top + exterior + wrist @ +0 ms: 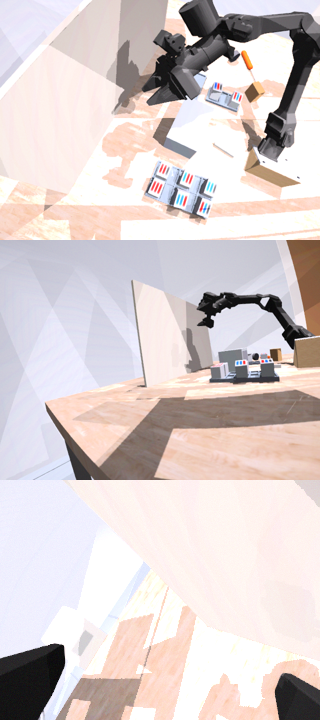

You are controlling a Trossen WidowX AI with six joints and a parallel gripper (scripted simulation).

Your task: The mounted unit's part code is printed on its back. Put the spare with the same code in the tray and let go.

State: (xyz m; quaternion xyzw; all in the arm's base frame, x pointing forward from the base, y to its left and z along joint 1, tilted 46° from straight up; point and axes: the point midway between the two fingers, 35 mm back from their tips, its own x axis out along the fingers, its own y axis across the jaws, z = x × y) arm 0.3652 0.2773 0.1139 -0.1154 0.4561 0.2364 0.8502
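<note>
Now: the spare 27 cm behind my gripper tip, 23 cm below it and 11 cm to the left of it. Round my gripper tip: beige panel 13 cm ahead, 7 cm to the right, 5 cm below; rack 27 cm below, 19 cm behind, 9 cm to the left.
</note>
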